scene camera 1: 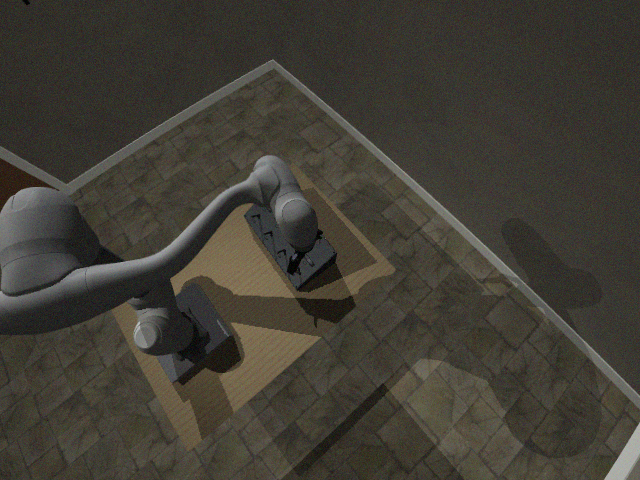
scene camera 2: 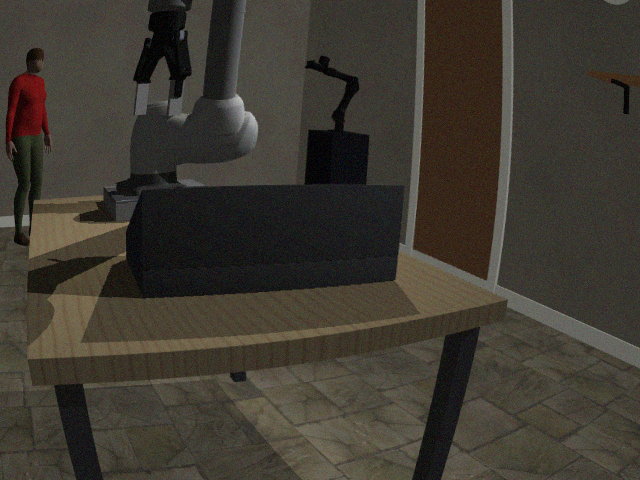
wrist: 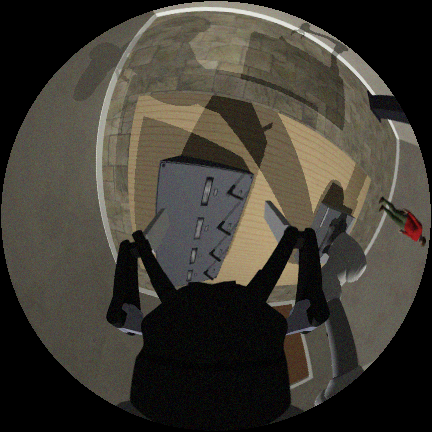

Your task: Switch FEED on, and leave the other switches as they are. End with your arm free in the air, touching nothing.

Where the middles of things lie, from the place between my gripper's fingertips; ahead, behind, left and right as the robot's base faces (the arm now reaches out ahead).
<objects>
My gripper is now 5 cm short of the grey switch panel (scene camera 2: 191, 241), 21 cm to the right of it and 22 cm above it.
</objects>
